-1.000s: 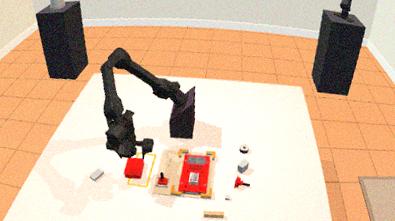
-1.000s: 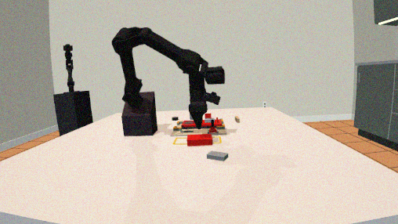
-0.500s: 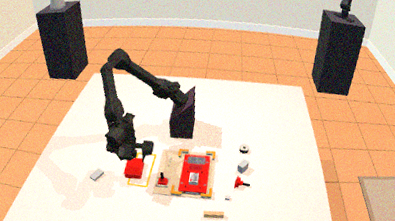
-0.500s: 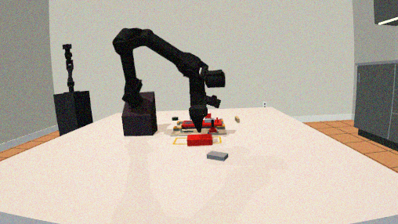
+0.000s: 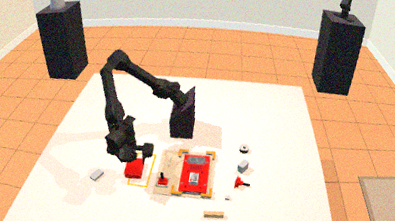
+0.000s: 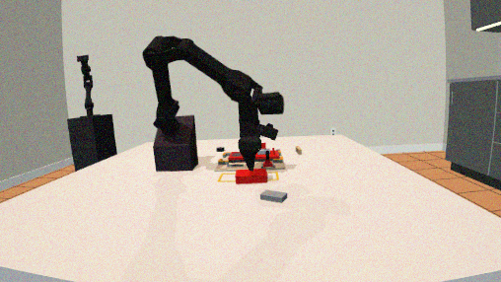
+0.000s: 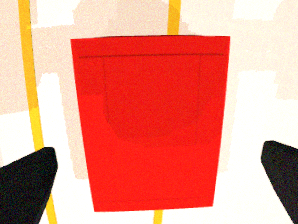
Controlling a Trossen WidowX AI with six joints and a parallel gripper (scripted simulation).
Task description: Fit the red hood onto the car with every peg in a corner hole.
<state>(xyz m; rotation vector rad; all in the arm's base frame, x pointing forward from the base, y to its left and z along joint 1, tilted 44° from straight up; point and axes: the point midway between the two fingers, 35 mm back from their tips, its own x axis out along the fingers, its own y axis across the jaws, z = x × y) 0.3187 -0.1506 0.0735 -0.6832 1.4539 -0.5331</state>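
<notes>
Now: gripper tip 30 mm above the red hood. Also, from my gripper tip: orange-cornered jig (230 mm to the left, 30 mm below, 10 mm behind); then grey engine block (260 mm to the left, 30 mm ahead, 20 mm below); then wooden block (350 mm to the left, 180 mm ahead, 30 mm below).
</notes>
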